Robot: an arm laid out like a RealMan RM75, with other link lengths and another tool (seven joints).
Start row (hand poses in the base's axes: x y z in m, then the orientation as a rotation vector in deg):
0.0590 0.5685 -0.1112 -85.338 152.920 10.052
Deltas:
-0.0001 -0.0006 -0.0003 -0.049 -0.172 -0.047
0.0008 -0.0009 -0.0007 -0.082 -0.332 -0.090
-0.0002 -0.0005 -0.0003 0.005 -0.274 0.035
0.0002 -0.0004 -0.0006 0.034 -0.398 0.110
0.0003 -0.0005 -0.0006 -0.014 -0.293 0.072
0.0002 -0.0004 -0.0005 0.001 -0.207 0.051
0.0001 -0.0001 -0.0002 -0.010 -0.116 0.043
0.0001 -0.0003 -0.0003 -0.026 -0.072 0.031
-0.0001 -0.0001 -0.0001 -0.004 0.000 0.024
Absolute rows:
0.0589 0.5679 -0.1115 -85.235 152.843 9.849
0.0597 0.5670 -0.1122 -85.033 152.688 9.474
0.0595 0.5665 -0.1125 -84.993 152.448 9.268
0.0597 0.5661 -0.1131 -85.007 152.046 9.008
0.0600 0.5656 -0.1137 -85.016 151.774 8.766
0.0602 0.5652 -0.1142 -85.019 151.577 8.610
0.0603 0.5651 -0.1144 -85.043 151.461 8.510
0.0604 0.5648 -0.1147 -85.070 151.395 8.423
0.0603 0.5647 -0.1148 -85.103 151.380 8.420

